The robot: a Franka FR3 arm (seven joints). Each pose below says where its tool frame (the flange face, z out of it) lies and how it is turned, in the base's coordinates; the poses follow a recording.
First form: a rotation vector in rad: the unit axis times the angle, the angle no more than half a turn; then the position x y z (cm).
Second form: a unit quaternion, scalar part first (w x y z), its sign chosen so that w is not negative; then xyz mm. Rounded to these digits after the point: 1 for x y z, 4 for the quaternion.
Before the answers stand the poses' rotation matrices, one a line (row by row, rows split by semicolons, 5 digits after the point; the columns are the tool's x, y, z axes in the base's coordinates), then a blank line. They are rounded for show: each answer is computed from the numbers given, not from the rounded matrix.
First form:
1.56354 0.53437 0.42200 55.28 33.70 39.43
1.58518 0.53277 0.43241 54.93 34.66 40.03
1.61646 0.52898 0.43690 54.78 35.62 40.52
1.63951 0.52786 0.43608 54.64 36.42 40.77
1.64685 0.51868 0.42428 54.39 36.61 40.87
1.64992 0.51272 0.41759 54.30 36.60 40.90
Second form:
0.81919 0.08061 0.56782; 0.57105 -0.02281 -0.82060; -0.05320 0.99648 -0.06472
0.81760 0.07990 0.57022; 0.57446 -0.04592 -0.81725; -0.03912 0.99574 -0.08344
0.81924 0.08382 0.56729; 0.57291 -0.07672 -0.81602; -0.02488 0.99352 -0.11087
0.82113 0.08996 0.56361; 0.57046 -0.09817 -0.81544; -0.01802 0.99110 -0.13193
0.82873 0.09226 0.55199; 0.55932 -0.10308 -0.82252; -0.01899 0.99038 -0.13703
0.83320 0.09277 0.54513; 0.55263 -0.10495 -0.82679; -0.01949 0.99014 -0.13871

0.6580 0.6904 0.2360 0.1863 552.8 337.0 394.3
0.6497 0.6977 0.2345 0.1903 549.3 346.6 400.3
0.6387 0.7083 0.2318 0.1914 547.8 356.2 405.2
0.6307 0.7161 0.2306 0.1905 546.4 364.2 407.7
0.6302 0.7192 0.2265 0.1853 543.9 366.1 408.7
0.6304 0.7206 0.2239 0.1824 543.0 366.0 409.0

